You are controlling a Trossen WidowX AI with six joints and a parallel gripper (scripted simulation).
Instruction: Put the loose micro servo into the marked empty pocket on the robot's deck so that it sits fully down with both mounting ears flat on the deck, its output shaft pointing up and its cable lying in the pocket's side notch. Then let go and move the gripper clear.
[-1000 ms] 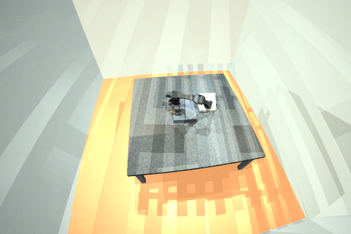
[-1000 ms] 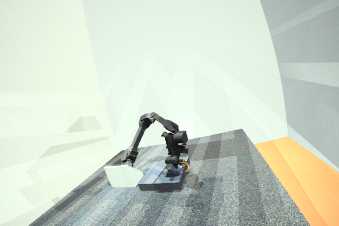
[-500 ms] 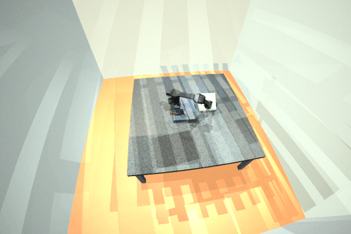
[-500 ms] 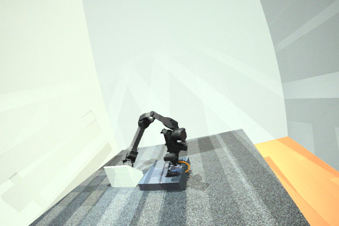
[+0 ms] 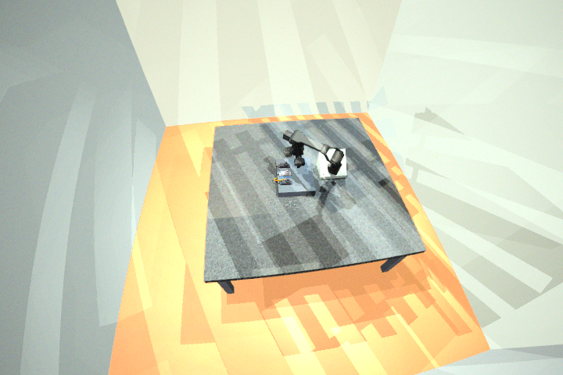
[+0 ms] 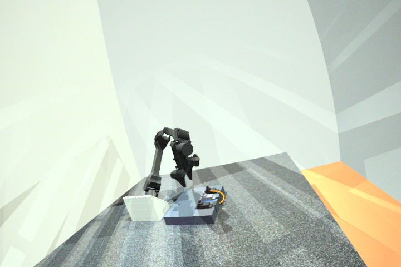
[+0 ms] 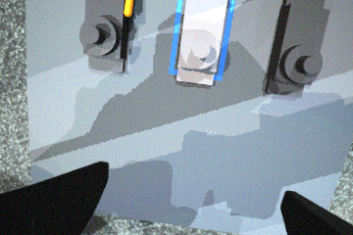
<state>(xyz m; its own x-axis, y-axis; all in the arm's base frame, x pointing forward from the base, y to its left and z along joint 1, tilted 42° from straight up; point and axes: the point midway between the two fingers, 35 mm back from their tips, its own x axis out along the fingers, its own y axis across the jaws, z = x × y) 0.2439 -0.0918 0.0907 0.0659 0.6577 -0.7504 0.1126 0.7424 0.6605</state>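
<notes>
Now: the deck 130 mm below my gripper tip, 30 mm behind it and 10 mm to the left of it.
</notes>
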